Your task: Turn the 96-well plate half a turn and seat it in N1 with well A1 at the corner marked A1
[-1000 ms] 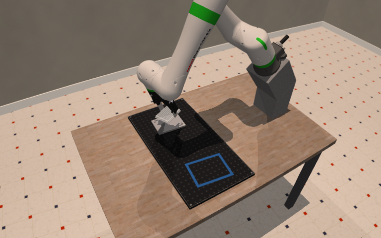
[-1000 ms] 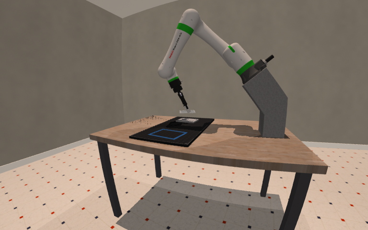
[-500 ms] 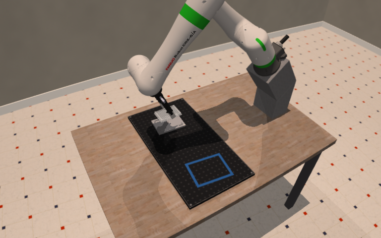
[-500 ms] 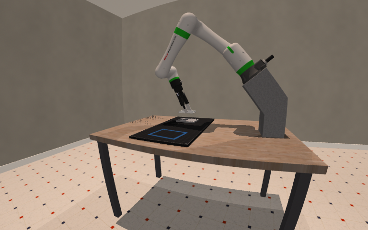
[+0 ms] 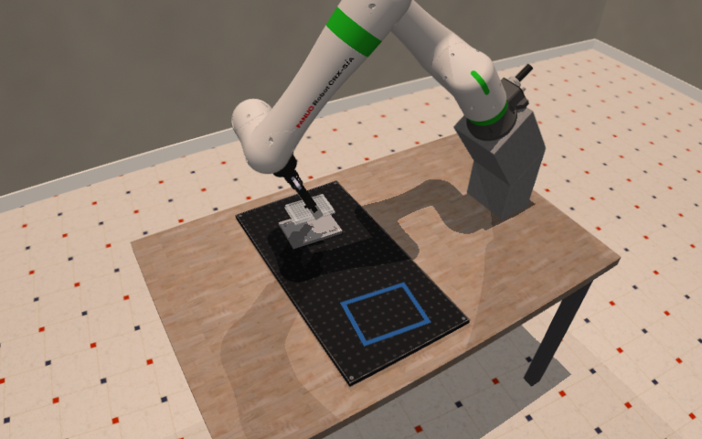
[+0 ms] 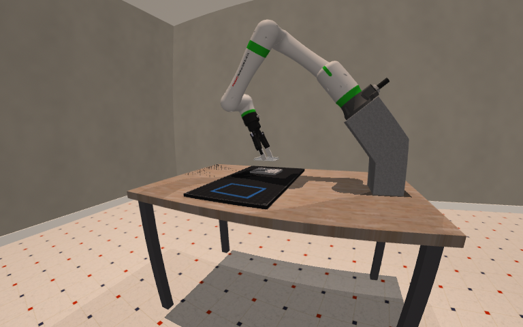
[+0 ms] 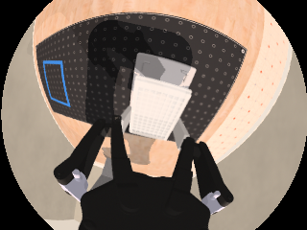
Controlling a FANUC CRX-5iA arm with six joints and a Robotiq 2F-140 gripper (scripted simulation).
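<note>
Now: the white 96-well plate 3 cm below my hand. Also, from my hand: grey plate nest N1: 10 cm below.
</note>
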